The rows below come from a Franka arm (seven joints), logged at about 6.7 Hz.
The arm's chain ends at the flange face. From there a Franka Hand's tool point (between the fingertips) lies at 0.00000 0.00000 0.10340 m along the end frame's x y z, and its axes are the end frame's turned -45 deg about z.
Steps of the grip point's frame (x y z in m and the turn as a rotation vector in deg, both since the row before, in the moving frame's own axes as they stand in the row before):
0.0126 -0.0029 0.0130 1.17 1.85 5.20
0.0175 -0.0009 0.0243 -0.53 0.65 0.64
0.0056 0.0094 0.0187 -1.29 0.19 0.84
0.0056 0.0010 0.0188 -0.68 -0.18 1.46
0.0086 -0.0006 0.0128 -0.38 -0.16 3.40
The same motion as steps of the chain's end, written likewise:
0.0058 -0.0072 0.0131 2.14 0.48 5.20
0.0102 -0.0129 0.0243 0.08 0.83 0.64
0.0087 0.0013 0.0187 -0.78 1.05 0.84
0.0040 -0.0044 0.0188 -0.61 0.35 1.46
0.0054 -0.0072 0.0128 -0.38 0.16 3.40

